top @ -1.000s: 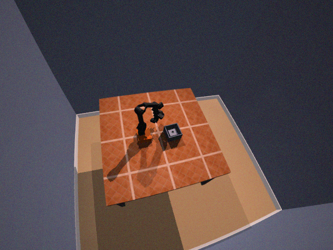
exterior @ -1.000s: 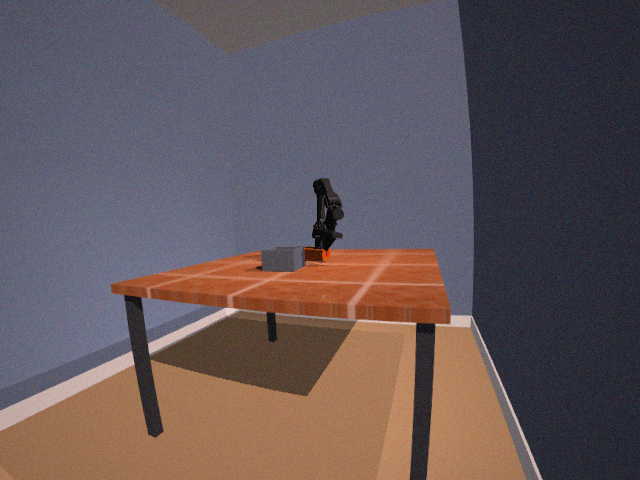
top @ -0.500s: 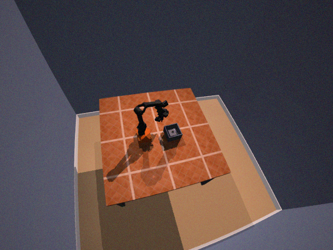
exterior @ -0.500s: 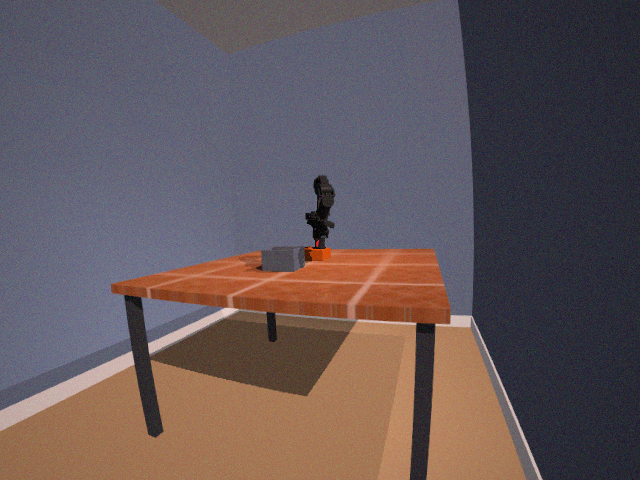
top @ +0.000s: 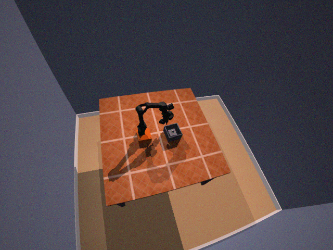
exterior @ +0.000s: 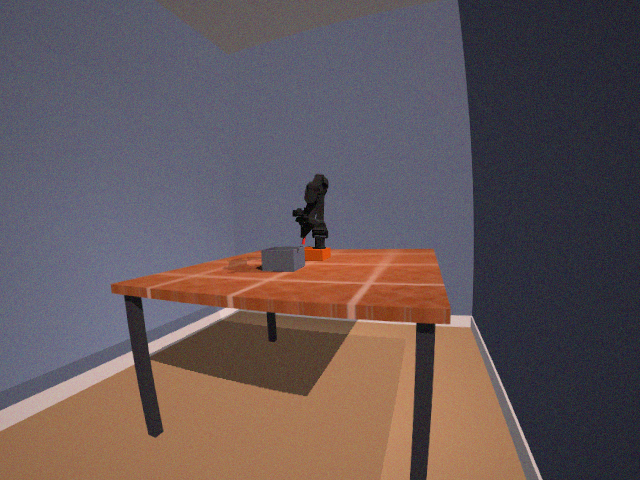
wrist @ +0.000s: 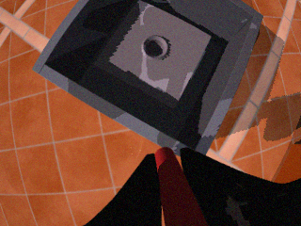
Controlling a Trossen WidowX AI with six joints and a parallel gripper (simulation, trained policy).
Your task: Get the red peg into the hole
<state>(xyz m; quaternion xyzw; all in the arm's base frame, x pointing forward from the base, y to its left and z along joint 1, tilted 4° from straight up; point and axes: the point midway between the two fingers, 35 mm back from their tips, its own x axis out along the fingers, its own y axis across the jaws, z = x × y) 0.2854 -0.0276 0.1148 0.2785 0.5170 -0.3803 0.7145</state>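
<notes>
Right now the pale plate is 100 mm below my gripper tip, 90 mm to the right of it and 40 mm ahead of it. The rest, counted from my gripper tip: red peg 10 mm to the left, 10 mm behind, 10 mm above; then grey box 120 mm below, 90 mm to the right, 40 mm ahead.
</notes>
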